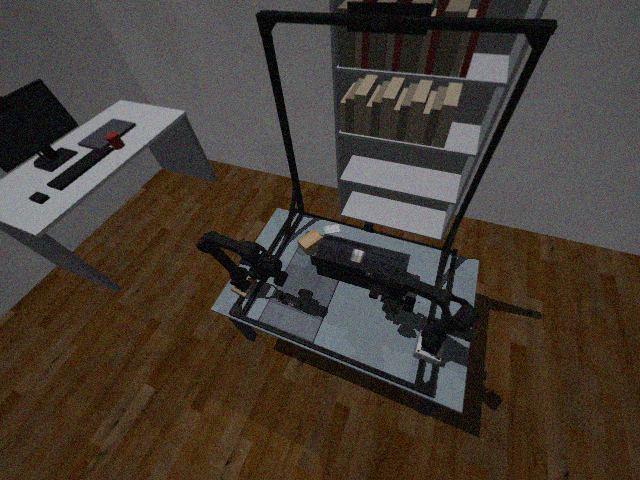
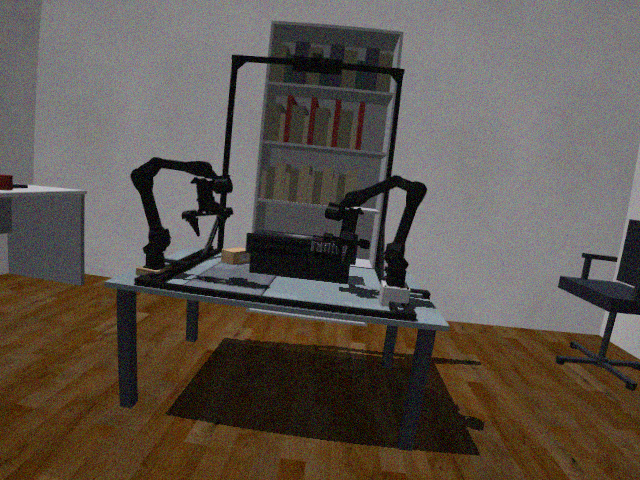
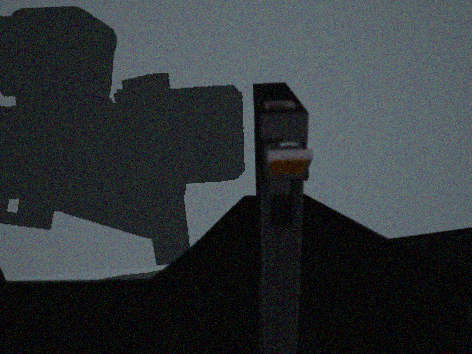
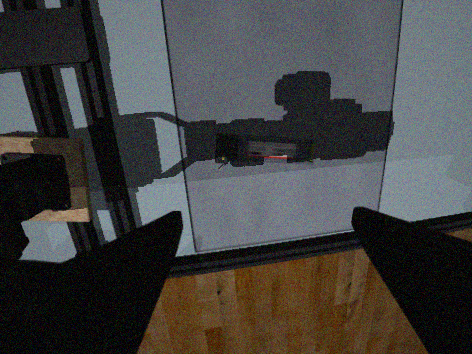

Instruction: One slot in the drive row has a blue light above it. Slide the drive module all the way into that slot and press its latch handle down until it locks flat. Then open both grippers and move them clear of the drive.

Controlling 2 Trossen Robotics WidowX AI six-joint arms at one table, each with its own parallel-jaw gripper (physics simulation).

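Places are measured from the left arm's base along level axes (x right, y back, z down), in metres.
Pixels of known places: left gripper, fingertip midpoint: (image 2: 342,261) (image 3: 273,208); right gripper, fingertip midpoint: (image 1: 274,283) (image 2: 209,235) (image 4: 266,217); left arm's base, origin of the base link: (image 1: 430,345) (image 2: 395,284); right arm's base, origin of the base link: (image 1: 243,284) (image 2: 154,267) (image 4: 38,182).
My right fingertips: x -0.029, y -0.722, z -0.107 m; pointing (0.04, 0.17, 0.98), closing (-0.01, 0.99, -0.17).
For each thing: its top centre in the pictures, then the offset to it from my right fingertips. "pt": a spot on its surface instead. Level surfaces: height alone.
- drive module, surface spot: (image 3: 280,133) pt dx +0.088, dy +0.514, dz +0.036 m
- orange latch handle, middle of its top: (image 3: 292,173) dx +0.093, dy +0.514, dz +0.026 m
- black drive row, middle of its top: (image 2: 303,236) (image 1: 362,255) dx +0.291, dy +0.327, dz +0.004 m
- dark mat, its level: dz +0.178 m
- red stripe, surface spot: (image 4: 270,149) pt dx +0.006, dy +0.053, dz +0.169 m
- wooden block, middle of its top: (image 2: 236,249) (image 1: 309,238) dx +0.369, dy -0.005, dz +0.118 m
- tall black frame, surface spot: (image 1: 280,119) pt dx +0.553, dy -0.164, dz -0.475 m
My left gripper (image 1: 391,302) (image 2: 349,243) (image 3: 273,208) is shut on the drive module (image 3: 280,133). The module is thin and dark grey, with an orange latch handle (image 3: 289,166) under a white strip. It hangs over the pale table top, in front of the right end of the black drive row (image 1: 332,254) (image 2: 290,257). I cannot make out a blue light on the row. My right gripper (image 1: 274,278) (image 2: 194,221) (image 4: 266,217) is open and empty. It is raised over the front edge of the dark mat (image 4: 270,53) at the table's left end.
A flat dark module with a grey label and a red stripe (image 4: 270,149) lies on the dark mat in shadow. A wooden block (image 1: 310,240) (image 2: 234,255) sits left of the drive row. A tall black frame (image 1: 280,119) (image 2: 229,143) spans the table. A bookshelf (image 1: 399,178) stands behind.
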